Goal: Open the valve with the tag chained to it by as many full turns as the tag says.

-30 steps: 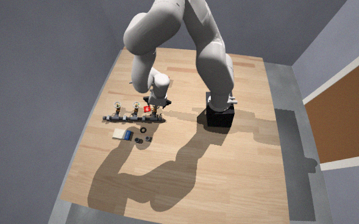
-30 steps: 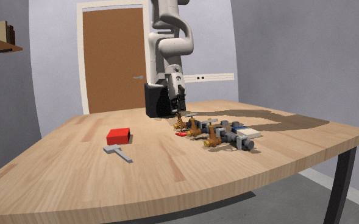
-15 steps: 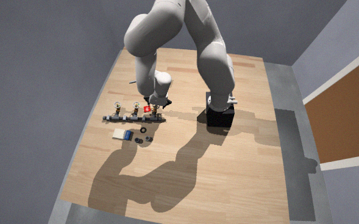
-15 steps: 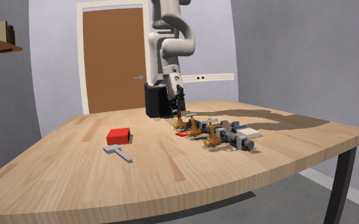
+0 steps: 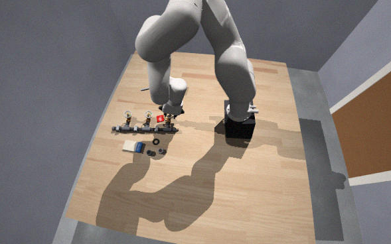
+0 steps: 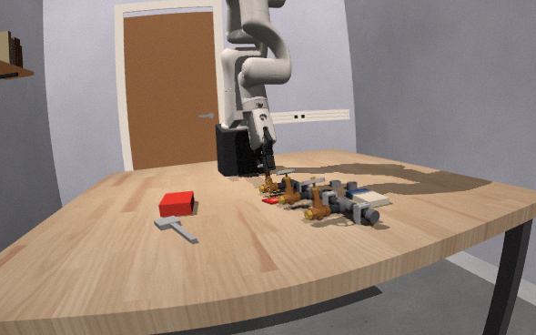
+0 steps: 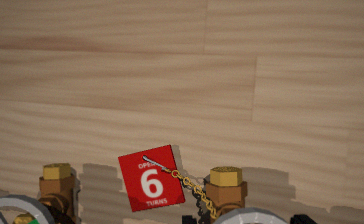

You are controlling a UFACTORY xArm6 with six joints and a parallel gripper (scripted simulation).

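My hand is 80 mm short of the red tag, 10 mm to the left of it and 80 mm above it. The rest, counted from my hand: grey hammer-like tool: 210 mm ahead, 240 mm to the right, 80 mm below; grey box: 190 mm ahead, 210 mm to the left, 70 mm below; red box: 50 mm ahead, 250 mm to the right, 70 mm below.
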